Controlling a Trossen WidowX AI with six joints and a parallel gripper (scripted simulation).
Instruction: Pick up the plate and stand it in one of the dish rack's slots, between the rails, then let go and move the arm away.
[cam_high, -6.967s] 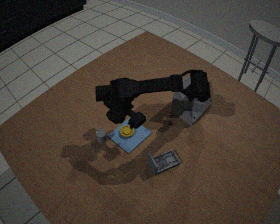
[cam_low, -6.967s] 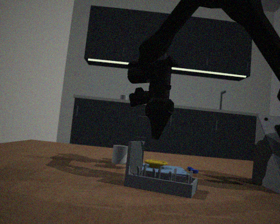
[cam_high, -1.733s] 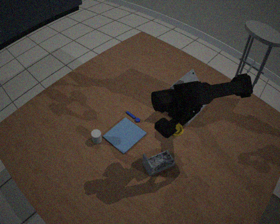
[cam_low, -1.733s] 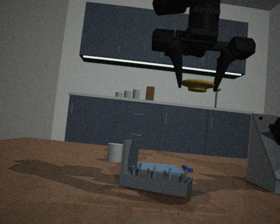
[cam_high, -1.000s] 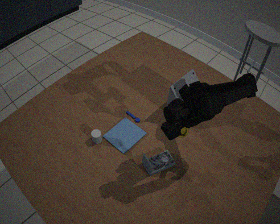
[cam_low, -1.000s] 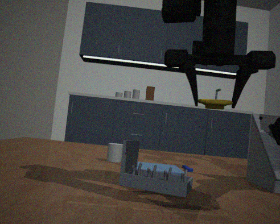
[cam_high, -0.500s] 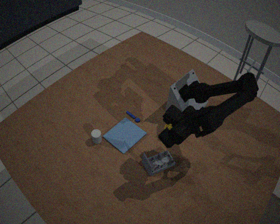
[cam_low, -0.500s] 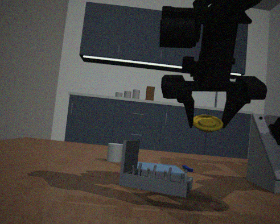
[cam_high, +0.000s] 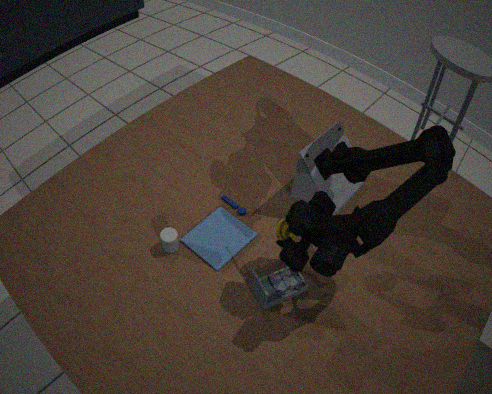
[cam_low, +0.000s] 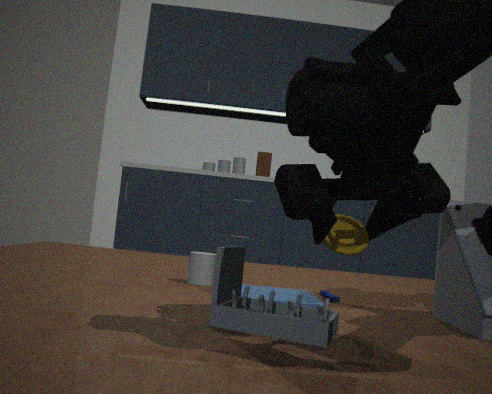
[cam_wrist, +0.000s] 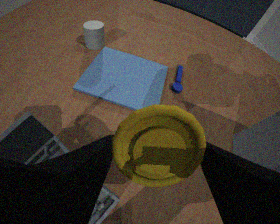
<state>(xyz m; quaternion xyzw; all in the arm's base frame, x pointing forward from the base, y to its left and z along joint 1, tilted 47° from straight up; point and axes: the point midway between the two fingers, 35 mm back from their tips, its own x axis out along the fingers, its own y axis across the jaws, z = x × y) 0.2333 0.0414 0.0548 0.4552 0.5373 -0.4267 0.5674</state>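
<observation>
Now: the grey dish rack 80 mm below my gripper tip, 80 mm ahead of it and 60 mm to the left of it. Round my gripper tip: yellow plate 10 mm above; blue spoon 180 mm to the right, 90 mm below, 40 mm behind; blue mat 140 mm to the right, 100 mm below, 70 mm ahead.
</observation>
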